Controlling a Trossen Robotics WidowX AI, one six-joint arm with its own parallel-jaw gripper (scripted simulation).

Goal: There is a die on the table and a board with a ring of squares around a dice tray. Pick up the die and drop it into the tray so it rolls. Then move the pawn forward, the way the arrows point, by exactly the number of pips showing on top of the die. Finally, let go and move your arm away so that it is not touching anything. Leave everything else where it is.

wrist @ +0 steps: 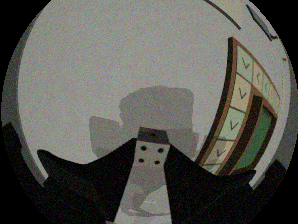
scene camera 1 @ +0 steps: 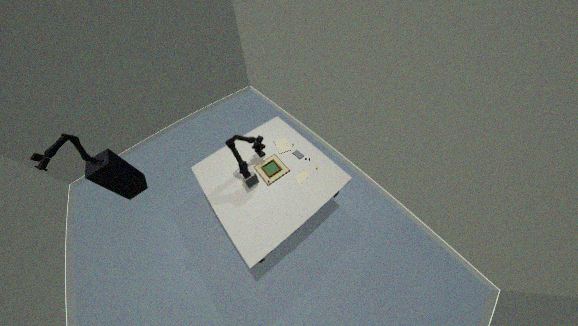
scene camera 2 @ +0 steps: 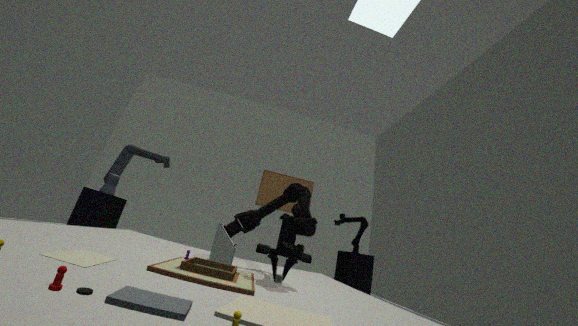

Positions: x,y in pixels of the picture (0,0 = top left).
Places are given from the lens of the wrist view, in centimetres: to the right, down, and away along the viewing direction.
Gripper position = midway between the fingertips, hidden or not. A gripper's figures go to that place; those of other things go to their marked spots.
my gripper (wrist: pixel 150 145): 0, 3, 9
green tray (wrist: pixel 260 132): 23, 4, 12
